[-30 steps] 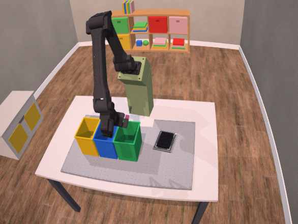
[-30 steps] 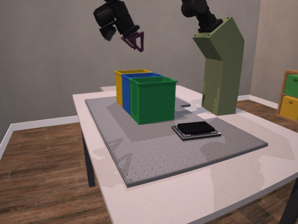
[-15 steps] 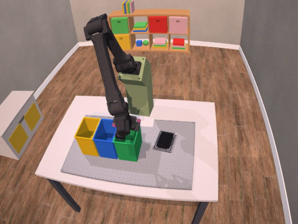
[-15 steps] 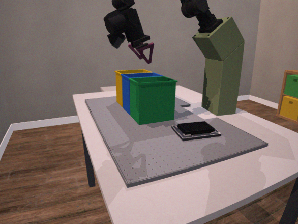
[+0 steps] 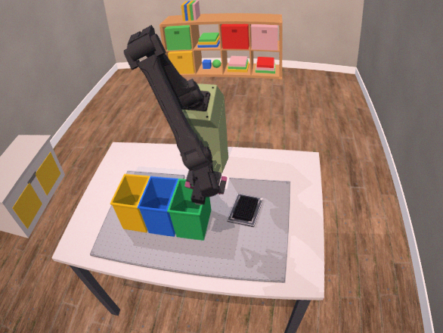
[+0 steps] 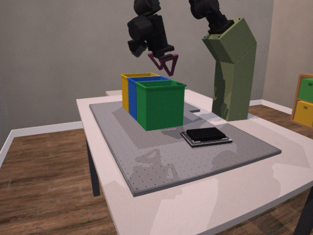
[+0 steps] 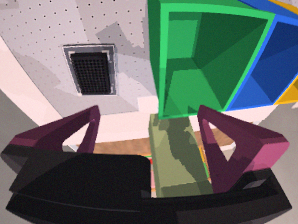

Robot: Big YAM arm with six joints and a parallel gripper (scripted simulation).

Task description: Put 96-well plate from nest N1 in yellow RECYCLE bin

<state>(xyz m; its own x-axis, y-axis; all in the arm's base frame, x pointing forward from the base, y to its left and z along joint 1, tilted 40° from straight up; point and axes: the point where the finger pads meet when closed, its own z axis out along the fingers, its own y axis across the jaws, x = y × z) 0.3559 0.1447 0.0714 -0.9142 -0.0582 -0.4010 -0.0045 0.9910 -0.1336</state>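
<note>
The black 96-well plate lies 220 mm below my hand, 130 mm behind it and 110 mm to the left of it. Also, from my hand: plate nest N1 (240 mm below, 130 mm behind, 110 mm to the left); blue bin (220 mm to the right, 160 mm below, 10 mm ahead); green bin (160 mm below, 90 mm to the right, 10 mm behind).
</note>
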